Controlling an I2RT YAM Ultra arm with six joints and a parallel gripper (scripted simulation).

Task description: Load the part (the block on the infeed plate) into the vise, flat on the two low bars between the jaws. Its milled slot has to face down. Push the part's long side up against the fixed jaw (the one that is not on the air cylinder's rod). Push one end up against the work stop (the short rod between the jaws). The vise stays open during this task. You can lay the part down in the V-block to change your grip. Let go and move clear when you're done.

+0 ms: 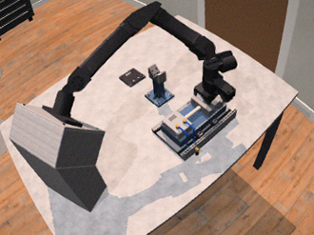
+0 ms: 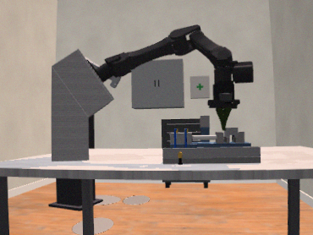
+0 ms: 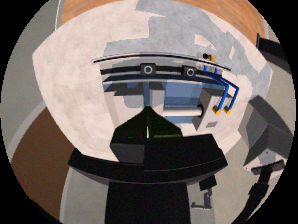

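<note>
Now: the grey part 20 mm ahead of my hand, 10 mm to the left of it and 20 mm below it. Round my hand: fixed jaw: 50 mm ahead, 30 mm to the left, 30 mm below; then moving jaw: 20 mm behind, 20 mm to the left, 30 mm below; then air cylinder rod: 70 mm behind, 30 mm below.
</note>
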